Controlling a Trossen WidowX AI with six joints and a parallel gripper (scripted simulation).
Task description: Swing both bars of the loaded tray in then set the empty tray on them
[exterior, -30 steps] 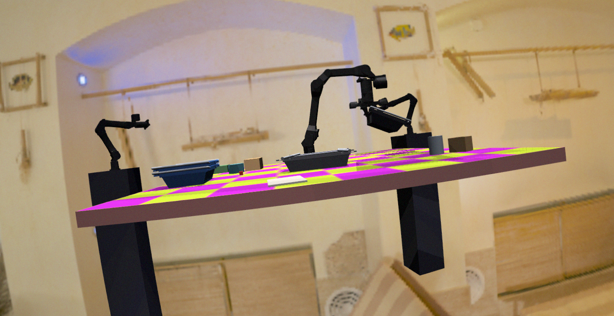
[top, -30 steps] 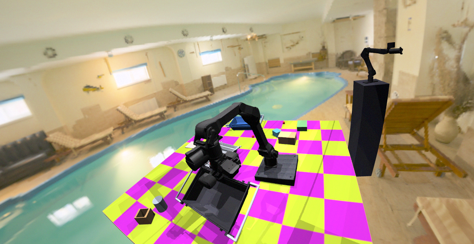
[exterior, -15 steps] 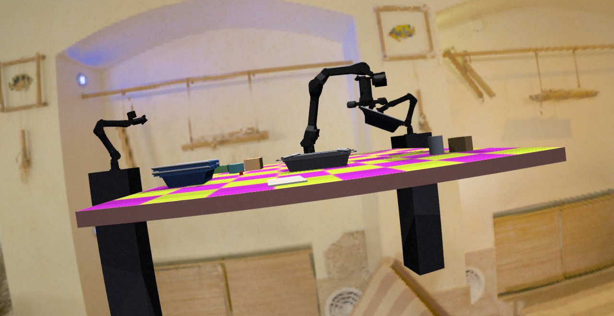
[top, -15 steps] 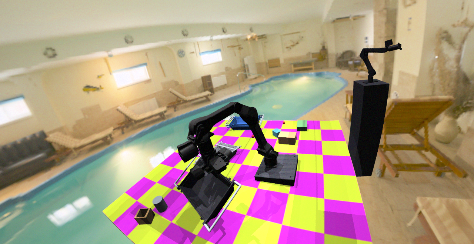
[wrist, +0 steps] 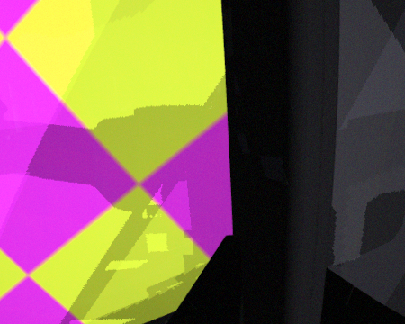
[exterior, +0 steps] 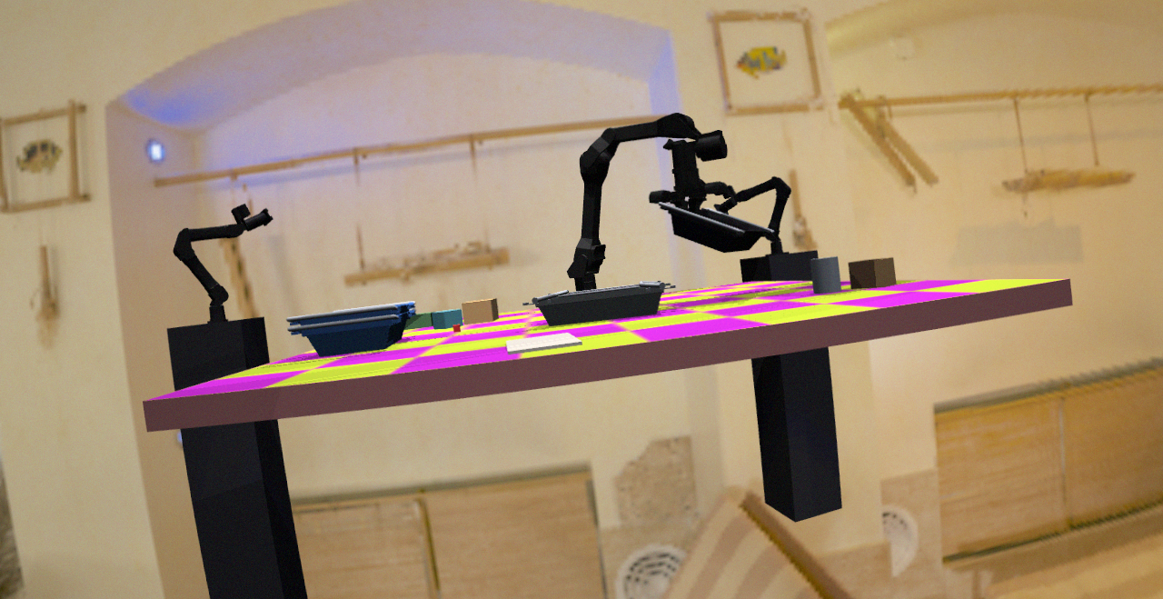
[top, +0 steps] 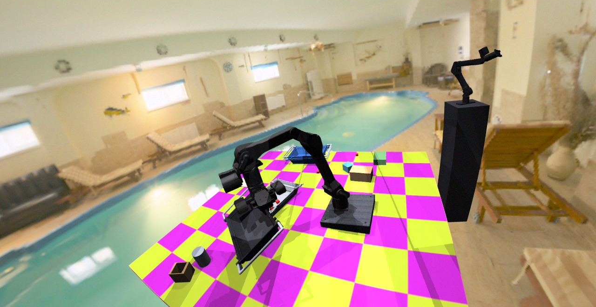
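My gripper tip is 6 cm short of the dark tray and 5 cm to the right of it. From my gripper tip the other things lie so: grey cylinder 29 cm ahead, 15 cm to the left, 14 cm below; box 33 cm ahead, 23 cm to the left, 16 cm below; white plate 46 cm to the right, 44 cm ahead, 17 cm below.
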